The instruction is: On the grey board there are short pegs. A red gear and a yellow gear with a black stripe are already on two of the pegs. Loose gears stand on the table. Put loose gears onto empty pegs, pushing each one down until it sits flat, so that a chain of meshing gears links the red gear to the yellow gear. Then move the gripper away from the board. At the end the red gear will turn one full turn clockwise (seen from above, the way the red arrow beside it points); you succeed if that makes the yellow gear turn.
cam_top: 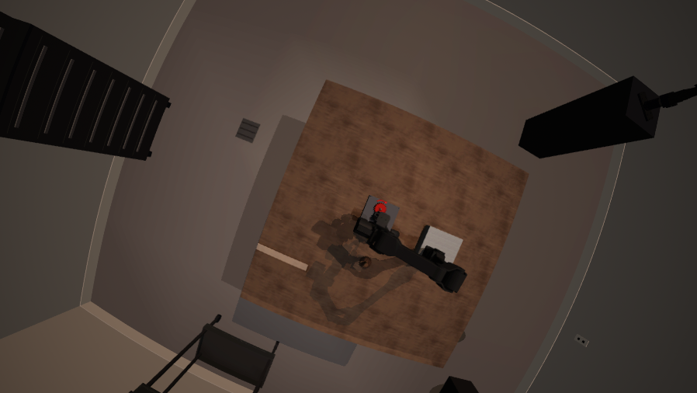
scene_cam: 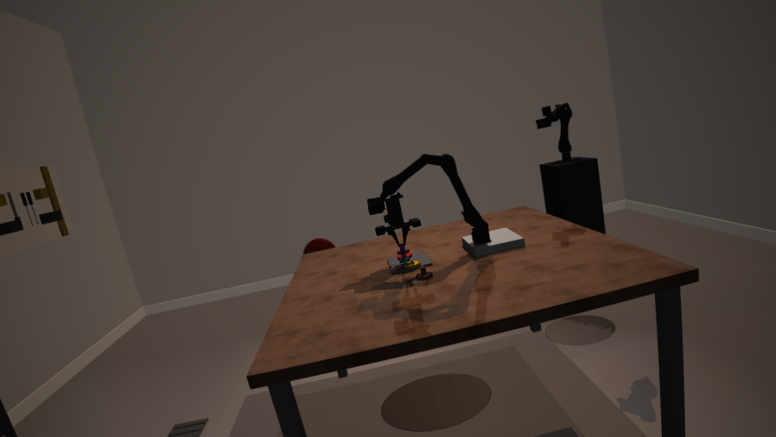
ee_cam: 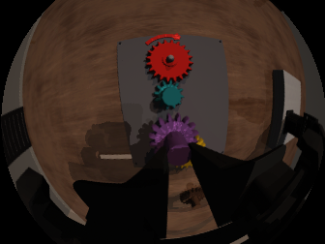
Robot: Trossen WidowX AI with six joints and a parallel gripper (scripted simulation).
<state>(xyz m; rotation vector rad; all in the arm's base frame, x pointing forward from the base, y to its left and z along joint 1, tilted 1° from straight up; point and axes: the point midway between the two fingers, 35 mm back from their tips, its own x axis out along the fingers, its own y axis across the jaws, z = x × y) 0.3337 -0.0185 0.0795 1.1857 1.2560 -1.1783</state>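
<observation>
The teal gear is 60 mm below my gripper tip and 40 mm to the right of it. Round my gripper tip: red gear: 90 mm to the right, 70 mm below, 10 mm behind; then purple gear: 10 mm below; then yellow gear: 70 mm below, 50 mm to the left, 30 mm behind.
</observation>
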